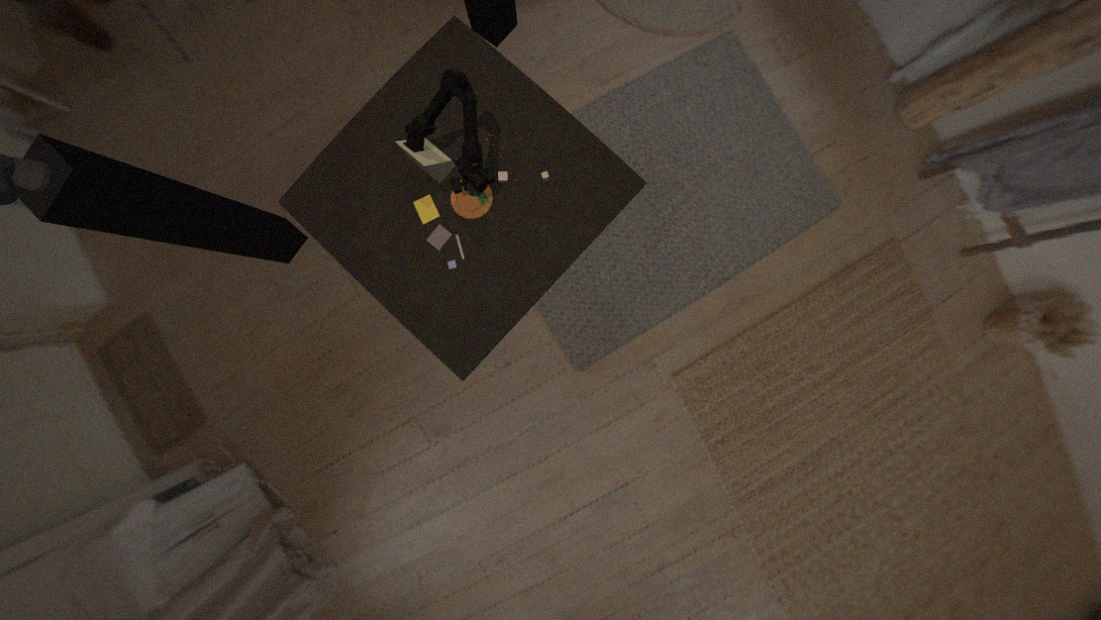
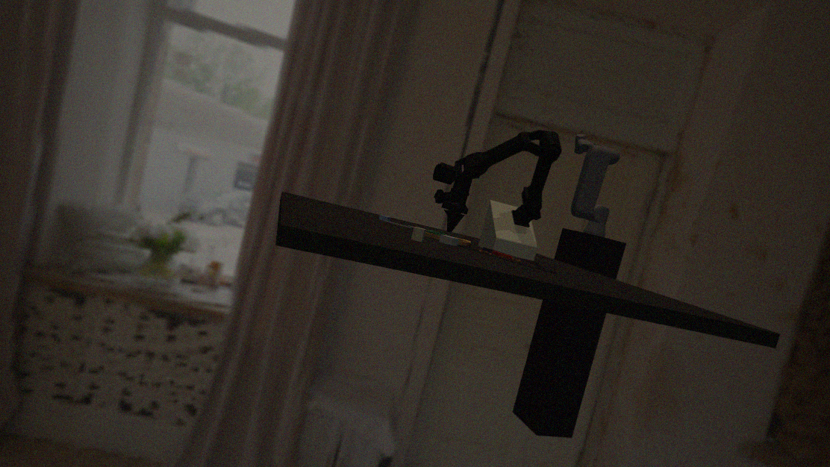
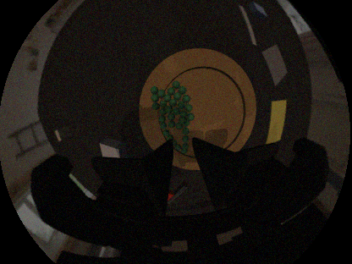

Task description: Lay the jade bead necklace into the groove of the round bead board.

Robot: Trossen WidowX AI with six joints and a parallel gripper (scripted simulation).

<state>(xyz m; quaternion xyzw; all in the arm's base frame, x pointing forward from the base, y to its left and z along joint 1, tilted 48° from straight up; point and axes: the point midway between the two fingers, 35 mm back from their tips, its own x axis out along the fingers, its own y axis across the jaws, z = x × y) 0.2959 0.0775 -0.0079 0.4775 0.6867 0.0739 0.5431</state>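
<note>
My gripper tip is 5 cm to the left of the round bead board and 2 cm above it. Round my gripper tip: yellow square (22 cm to the right, 14 cm behind, 3 cm below); grey-white block (12 cm to the left, 5 cm ahead, 2 cm below); red item (13 cm to the left, 13 cm behind, 3 cm below).
</note>
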